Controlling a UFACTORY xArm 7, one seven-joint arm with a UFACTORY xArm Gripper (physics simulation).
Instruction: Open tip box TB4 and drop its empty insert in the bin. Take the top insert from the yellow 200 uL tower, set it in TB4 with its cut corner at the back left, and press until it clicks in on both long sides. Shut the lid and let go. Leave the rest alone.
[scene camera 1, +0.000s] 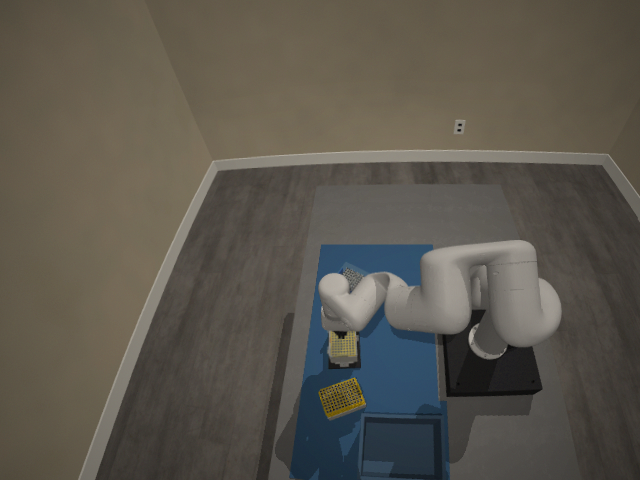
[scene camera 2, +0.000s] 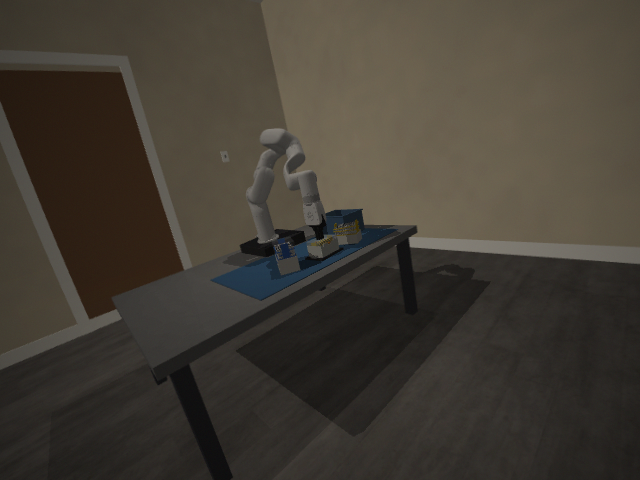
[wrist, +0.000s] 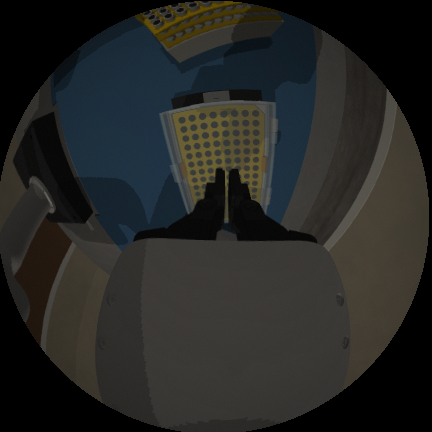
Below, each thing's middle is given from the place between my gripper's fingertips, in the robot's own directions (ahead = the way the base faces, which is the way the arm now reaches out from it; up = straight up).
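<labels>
From where my hand is, the blue tower (scene camera 2: 285, 252) sits 17 cm to the right of it and 7 cm behind it, and 2 cm lower than it. The dark blue bin (scene camera 1: 385, 439) is 36 cm to the left of my hand and 11 cm behind it, and it too is 2 cm below the hand.
</labels>
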